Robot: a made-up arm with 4 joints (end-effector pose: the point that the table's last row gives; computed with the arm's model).
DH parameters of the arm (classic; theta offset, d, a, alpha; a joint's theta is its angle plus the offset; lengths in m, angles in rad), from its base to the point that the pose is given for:
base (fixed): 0 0.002 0.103 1.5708
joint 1: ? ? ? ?
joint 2: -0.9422 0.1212 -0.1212 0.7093
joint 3: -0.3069 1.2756 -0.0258 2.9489
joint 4: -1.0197 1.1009 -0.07 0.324
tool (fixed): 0.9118 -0.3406 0 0
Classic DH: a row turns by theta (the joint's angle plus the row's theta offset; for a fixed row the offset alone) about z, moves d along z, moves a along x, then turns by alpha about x.
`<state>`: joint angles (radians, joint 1 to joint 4).
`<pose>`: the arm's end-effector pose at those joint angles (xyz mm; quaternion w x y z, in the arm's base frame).
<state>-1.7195 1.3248 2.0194 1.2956</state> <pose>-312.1 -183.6 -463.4 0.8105 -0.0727 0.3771 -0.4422</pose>
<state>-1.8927 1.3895 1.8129 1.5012</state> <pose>-366.4 -126.2 -379.7 0.8379 0.0043 0.4503 -0.3085</pose>
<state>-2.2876 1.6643 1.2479 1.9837</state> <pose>-456.2 -54.2 -165.0 0.7941 0.2225 0.5655 0.0017</pose>
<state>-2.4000 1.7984 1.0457 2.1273</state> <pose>-476.6 -60.2 -110.6 0.7554 0.2837 0.5829 0.0956</pose>
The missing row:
joint 1: 0.5548 0.2729 -0.0073 1.1034
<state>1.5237 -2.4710 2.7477 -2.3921</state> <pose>313.7 -730.4 326.0 0.2612 -0.1941 0.8169 0.4762</pose>
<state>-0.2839 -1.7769 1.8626 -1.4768</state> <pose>113.1 -741.5 -405.7 0.8198 -0.4763 -0.2846 -0.1416</pose>
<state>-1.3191 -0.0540 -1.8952 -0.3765</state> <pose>-522.5 -659.8 -22.6 0.2235 0.7194 0.1487 0.6406</pose>
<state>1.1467 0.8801 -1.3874 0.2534</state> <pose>778.1 -255.0 -331.7 0.2567 -0.4809 -0.5172 0.6598</pose>
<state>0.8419 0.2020 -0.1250 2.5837</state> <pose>483.9 -437.3 -511.8 0.1042 0.4196 -0.2110 -0.8767</pose>
